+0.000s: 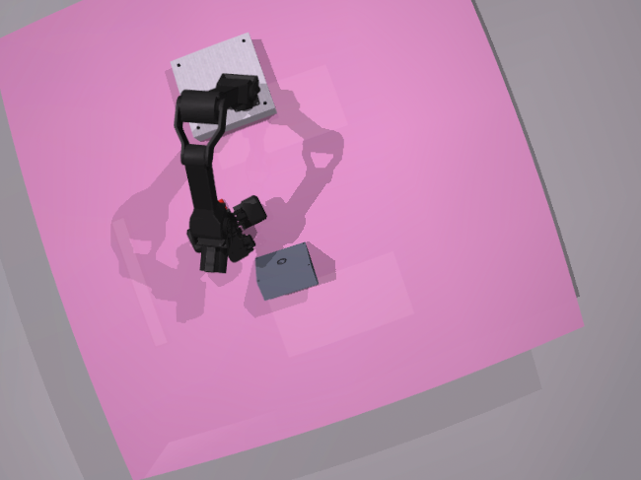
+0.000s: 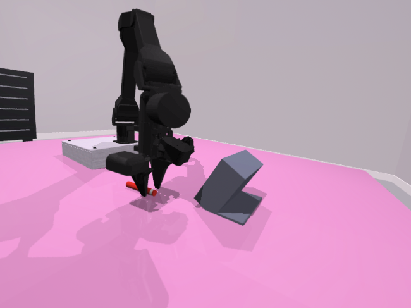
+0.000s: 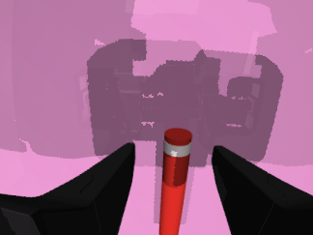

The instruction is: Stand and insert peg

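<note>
Now: gripper tip 1 cm past the red peg. Also, from my gripper tip: grey foot (17 cm ahead, 10 cm to the left); sloped panel (15 cm ahead, 10 cm to the left, 5 cm above).
</note>
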